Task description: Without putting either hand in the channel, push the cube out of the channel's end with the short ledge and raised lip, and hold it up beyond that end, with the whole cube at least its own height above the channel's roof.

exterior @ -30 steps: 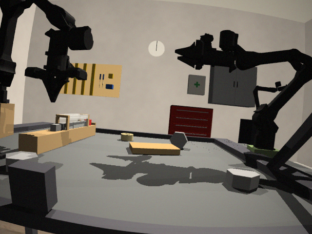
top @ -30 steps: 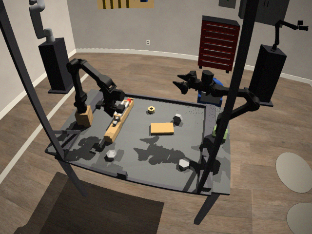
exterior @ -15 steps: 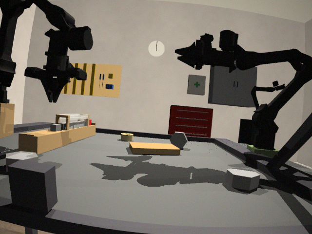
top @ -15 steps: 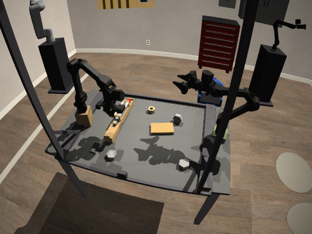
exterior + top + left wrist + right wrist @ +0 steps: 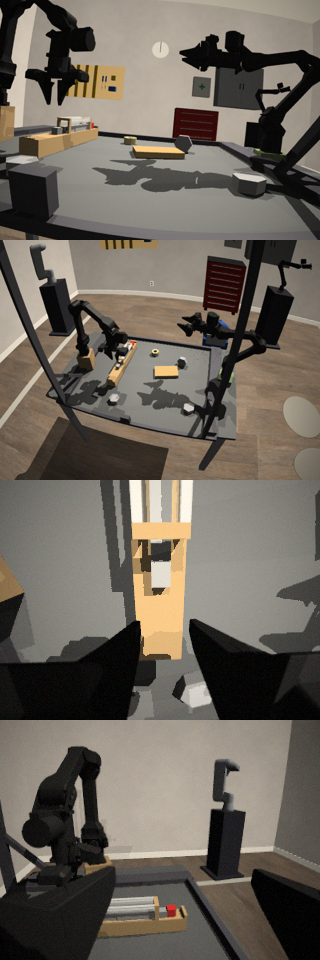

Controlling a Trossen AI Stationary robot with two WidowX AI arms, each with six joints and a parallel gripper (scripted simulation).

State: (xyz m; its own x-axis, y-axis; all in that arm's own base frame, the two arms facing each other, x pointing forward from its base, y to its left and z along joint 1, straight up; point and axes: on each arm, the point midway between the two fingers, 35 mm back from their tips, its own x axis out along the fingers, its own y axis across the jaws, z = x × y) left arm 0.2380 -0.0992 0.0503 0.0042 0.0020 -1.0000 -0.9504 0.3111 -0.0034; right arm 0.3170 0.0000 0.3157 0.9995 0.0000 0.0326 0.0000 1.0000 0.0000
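Now: the red cube 270 mm ahead of my left hand, 110 mm below it and 40 mm to the right of it. Also, from my left hand: tan channel: 140 mm ahead, 110 mm below, 20 mm to the right; then tan ring: 240 mm ahead, 210 mm to the right, 150 mm below; then flat tan plate: 320 mm to the right, 160 mm below, 60 mm ahead.
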